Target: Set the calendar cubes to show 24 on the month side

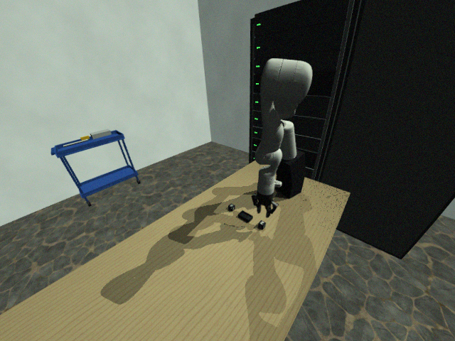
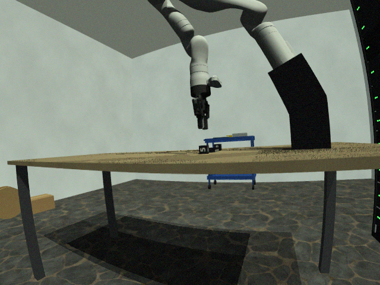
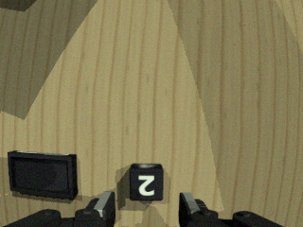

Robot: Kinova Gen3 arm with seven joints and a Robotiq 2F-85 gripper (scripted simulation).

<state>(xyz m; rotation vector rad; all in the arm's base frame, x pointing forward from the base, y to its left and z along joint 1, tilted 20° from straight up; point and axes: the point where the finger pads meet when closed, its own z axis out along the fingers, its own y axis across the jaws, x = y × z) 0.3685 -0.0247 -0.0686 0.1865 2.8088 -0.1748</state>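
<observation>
The black date cube lies 9 cm below my hand. From my hand the other things lie so: black tray 11 cm to the right, 10 cm below, 2 cm behind; black cube 21 cm to the right, 9 cm below, 3 cm behind.
</observation>
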